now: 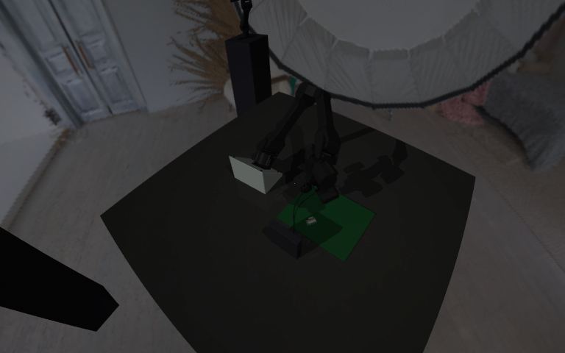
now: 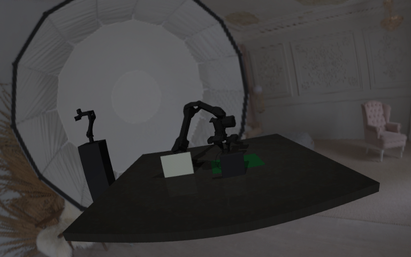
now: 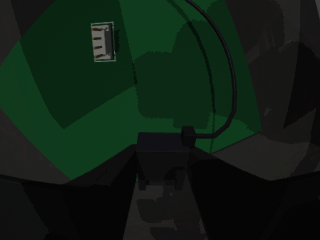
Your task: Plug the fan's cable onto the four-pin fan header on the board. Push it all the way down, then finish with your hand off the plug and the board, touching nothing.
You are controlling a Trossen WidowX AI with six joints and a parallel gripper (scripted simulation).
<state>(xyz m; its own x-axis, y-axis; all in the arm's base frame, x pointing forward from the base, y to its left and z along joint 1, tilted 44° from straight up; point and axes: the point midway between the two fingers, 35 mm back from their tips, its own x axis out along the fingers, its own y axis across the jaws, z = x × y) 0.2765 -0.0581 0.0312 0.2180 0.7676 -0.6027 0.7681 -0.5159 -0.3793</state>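
Now: the black plug 10 mm ahead of my gripper tip and 10 mm to the left of it. From my gripper tip the other things lie so: fan box (30 mm behind, 220 mm to the right, 20 mm below); then green board (50 mm ahead, 30 mm to the right, 90 mm below).
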